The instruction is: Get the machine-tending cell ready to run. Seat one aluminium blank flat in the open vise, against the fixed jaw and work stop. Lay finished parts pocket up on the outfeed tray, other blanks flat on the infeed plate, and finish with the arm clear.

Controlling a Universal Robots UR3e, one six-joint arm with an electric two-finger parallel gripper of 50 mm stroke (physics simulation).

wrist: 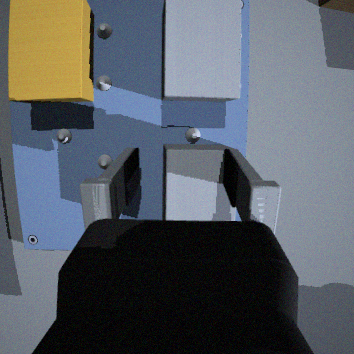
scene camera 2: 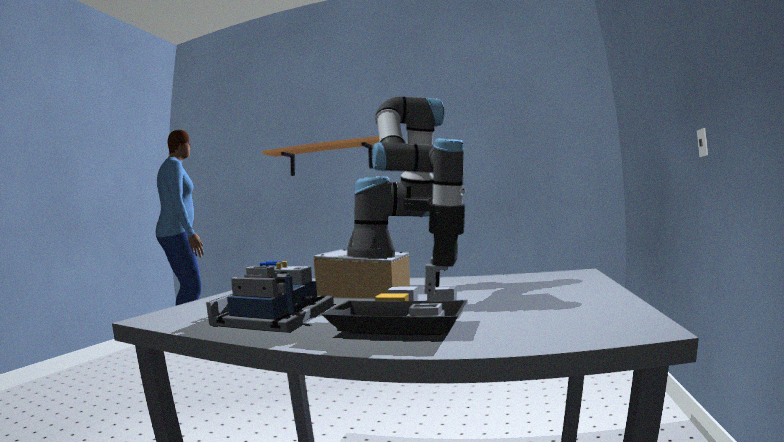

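Seen in the pictures: gripper, fingertip midpoint: [wrist: 181, 165] [scene camera 2: 432, 289]; arm's base, origin of the base link: [scene camera 2: 370, 255].
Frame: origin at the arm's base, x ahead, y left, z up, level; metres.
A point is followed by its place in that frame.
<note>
My gripper [scene camera 2: 435, 293] @[x 0.158, y 0.225, z -0.062 m] [wrist: 181, 165] @[x 0.158, y 0.225, z -0.062 m] is open and low over the infeed plate [wrist: 35, 195] @[x 0.256, y 0.267, z -0.096 m]. Its fingers stand on both sides of a grey aluminium blank [scene camera 2: 448, 294] @[x 0.162, y 0.264, z -0.072 m] [wrist: 192, 192] @[x 0.149, y 0.240, z -0.060 m]; a gap shows at the left finger, and the right finger is closer to the blank. A second grey blank [scene camera 2: 405, 289] @[x 0.165, y 0.165, z -0.061 m] [wrist: 202, 50] @[x 0.157, y 0.158, z -0.060 m] lies flat on the plate. A yellow block [scene camera 2: 392, 297] @[x 0.267, y 0.178, z -0.060 m] [wrist: 46, 50] @[x 0.244, y 0.170, z -0.060 m] lies at the plate's left in the wrist view. A grey part [scene camera 2: 426, 309] @[x 0.371, y 0.289, z -0.060 m] with its pocket up lies in the black outfeed tray [scene camera 2: 392, 325] @[x 0.418, y 0.244, z -0.080 m]. The vise [scene camera 2: 255, 306] @[x 0.451, y -0.036, z -0.060 m] stands at the left; its jaw gap is mostly hidden.
Small pegs [wrist: 104, 82] @[x 0.213, y 0.181, z -0.088 m] stand up from the plate between the blocks. The robot's wooden base box [scene camera 2: 351, 277] @[x 0.081, y -0.018, z -0.048 m] stands behind the tray. A wall shelf [scene camera 2: 323, 146] hangs behind the arm. A person [scene camera 2: 175, 197] stands behind the table at the left.
</note>
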